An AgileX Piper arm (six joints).
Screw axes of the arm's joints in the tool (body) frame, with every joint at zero. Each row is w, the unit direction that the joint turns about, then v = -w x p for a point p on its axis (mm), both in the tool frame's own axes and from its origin. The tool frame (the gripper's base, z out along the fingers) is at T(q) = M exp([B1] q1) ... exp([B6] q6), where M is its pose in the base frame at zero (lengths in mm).
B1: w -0.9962 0 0.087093 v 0 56.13 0
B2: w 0 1 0 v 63.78 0 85.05
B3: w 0 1 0 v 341.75 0 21.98
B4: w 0 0 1 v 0 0 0
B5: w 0 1 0 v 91 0 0
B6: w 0 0 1 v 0 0 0
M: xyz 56.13 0 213.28 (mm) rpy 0 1.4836 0 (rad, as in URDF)
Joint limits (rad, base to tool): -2.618..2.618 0..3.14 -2.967..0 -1.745..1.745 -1.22..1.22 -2.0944..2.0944
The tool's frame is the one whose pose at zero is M.
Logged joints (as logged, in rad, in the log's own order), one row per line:
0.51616, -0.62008, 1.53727, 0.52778, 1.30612, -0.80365
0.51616, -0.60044, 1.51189, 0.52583, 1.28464, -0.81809
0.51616, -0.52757, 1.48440, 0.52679, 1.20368, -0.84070
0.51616, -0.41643, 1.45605, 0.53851, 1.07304, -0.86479
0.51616, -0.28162, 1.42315, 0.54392, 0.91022, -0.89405
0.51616, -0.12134, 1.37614, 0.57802, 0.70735, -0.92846
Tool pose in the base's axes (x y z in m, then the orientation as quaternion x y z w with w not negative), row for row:
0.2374, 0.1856, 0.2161, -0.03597, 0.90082, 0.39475, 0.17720
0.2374, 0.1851, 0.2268, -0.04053, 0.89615, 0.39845, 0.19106
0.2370, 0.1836, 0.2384, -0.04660, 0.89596, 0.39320, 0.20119
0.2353, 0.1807, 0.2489, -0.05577, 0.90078, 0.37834, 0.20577
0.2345, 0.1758, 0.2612, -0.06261, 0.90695, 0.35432, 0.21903
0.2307, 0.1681, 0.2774, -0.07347, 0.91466, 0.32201, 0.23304
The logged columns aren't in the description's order. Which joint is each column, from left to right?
Columns, left to right: q1, q6, q2, q5, q4, q3.
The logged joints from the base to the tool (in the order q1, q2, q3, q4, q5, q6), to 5 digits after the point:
0.51616, 1.53727, -0.80365, 1.30612, 0.52778, -0.62008
0.51616, 1.51189, -0.81809, 1.28464, 0.52583, -0.60044
0.51616, 1.48440, -0.84070, 1.20368, 0.52679, -0.52757
0.51616, 1.45605, -0.86479, 1.07304, 0.53851, -0.41643
0.51616, 1.42315, -0.89405, 0.91022, 0.54392, -0.28162
0.51616, 1.37614, -0.92846, 0.70735, 0.57802, -0.12134

